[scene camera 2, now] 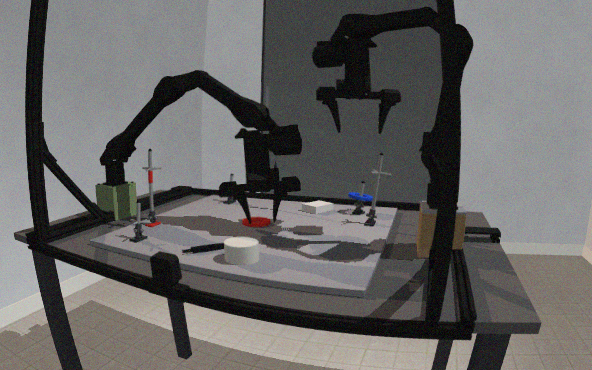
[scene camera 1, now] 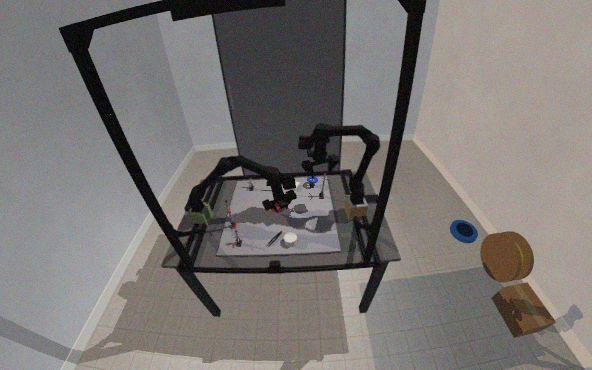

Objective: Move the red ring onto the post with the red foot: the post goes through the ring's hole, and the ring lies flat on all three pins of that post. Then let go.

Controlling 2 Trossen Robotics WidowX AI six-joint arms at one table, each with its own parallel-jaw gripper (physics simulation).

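Places are measured from the left arm's base along level axes (x ahead, y left, z up), in centimetres.
Where they show: left gripper, between the fingertips: [scene camera 2: 262,222] [scene camera 1: 281,210]; right gripper, between the fingertips: [scene camera 2: 359,133] [scene camera 1: 320,176]; left arm's base, origin of its link: [scene camera 2: 115,183] [scene camera 1: 198,208]; right arm's base, origin of its link: [scene camera 1: 356,200].
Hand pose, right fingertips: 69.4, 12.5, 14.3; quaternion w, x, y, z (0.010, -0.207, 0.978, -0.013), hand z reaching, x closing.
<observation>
Each offset is from my right fingertips to the top centre of the thing, as dx, dy, dz. "spot": to the spot under its first point.
The red ring @[-25.6, -1.0, -22.0] [scene camera 1: 276,208] [scene camera 2: 256,222] lies flat on the pale board near the middle. My left gripper [scene camera 2: 262,221] is partly open and low at the ring; one fingertip overlaps the ring in scene camera 2 and the other is at its right edge. Contact cannot be told. The post with the red foot @[spot: -47.8, -17.6, -11.3] [scene camera 1: 228,212] [scene camera 2: 151,192] stands upright at the board's left, with a red band and pins near its top. Its red foot @[spot: -47.7, -17.6, -22.3] [scene camera 1: 233,226] [scene camera 2: 153,224] is at its base. My right gripper [scene camera 2: 360,132] is wide open, empty and high above the back right.
A blue ring @[-5.4, +21.2, -17.3] [scene camera 1: 312,179] [scene camera 2: 360,196] is on a short post at the back right, beside a tall post @[spot: +1.9, +10.4, -14.2] [scene camera 2: 377,190]. A short post @[spot: -41.0, -29.5, -20.8] [scene camera 1: 238,242] [scene camera 2: 138,220] stands front left. A white cylinder @[-14.6, -25.5, -19.4] [scene camera 1: 289,238] [scene camera 2: 241,251] and a black tool @[-23.3, -24.4, -21.8] [scene camera 2: 205,247] are at the front; a white block @[-17.5, +19.2, -20.9] [scene camera 2: 317,206] is behind.
</observation>
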